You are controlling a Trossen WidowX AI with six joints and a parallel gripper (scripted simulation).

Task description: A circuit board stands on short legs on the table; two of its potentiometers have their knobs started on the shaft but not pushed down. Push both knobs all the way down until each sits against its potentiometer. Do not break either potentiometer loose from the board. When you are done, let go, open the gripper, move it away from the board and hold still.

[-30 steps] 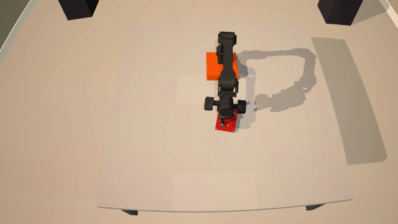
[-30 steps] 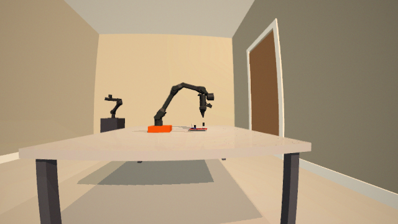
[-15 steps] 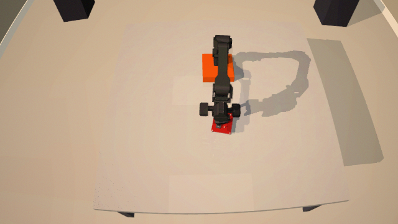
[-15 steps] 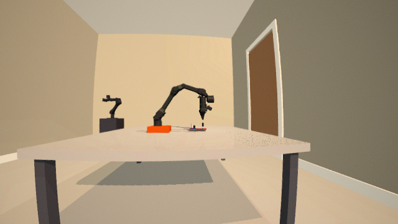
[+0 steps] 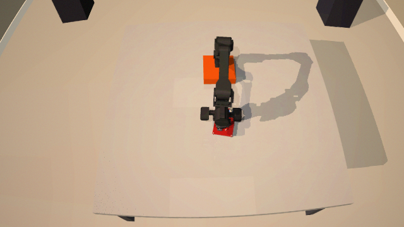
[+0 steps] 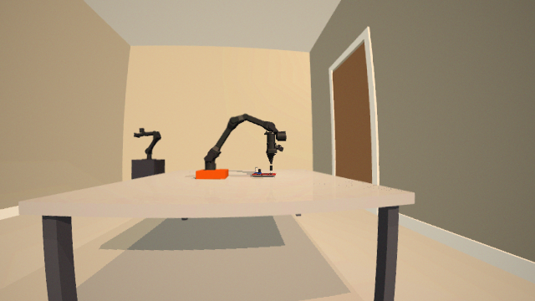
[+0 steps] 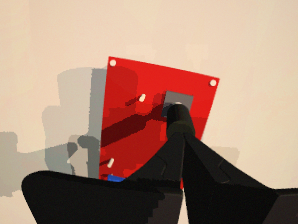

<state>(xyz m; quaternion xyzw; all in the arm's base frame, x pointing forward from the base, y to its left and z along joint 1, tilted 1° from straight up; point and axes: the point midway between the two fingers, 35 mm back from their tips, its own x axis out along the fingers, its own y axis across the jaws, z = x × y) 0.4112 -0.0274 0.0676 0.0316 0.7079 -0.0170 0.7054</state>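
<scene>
My gripper tip is 3 cm above the black knob. The rest, counted from my gripper tip: blue potentiometer: 10 cm behind, 6 cm to the left, 4 cm below; then grey potentiometer: 4 cm below.
</scene>
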